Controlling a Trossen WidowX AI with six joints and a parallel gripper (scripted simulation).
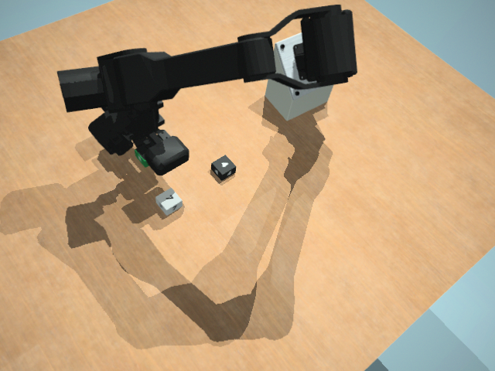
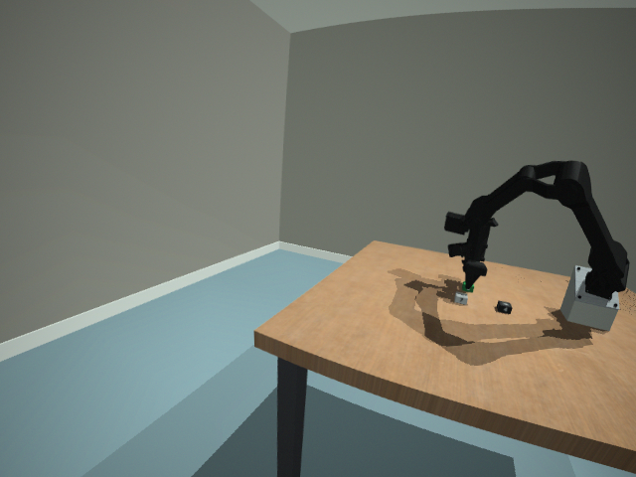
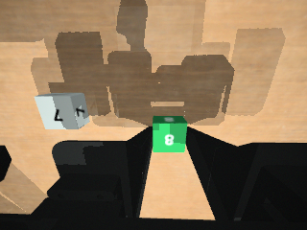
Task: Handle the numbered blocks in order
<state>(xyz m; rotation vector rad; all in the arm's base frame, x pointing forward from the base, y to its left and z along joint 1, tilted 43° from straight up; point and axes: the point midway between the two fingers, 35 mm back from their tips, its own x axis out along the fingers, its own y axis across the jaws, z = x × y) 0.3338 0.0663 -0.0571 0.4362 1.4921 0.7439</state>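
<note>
My gripper tip is 100 mm to the right of the white block. Also, from my gripper tip: green block (right at my gripper tip).
</note>
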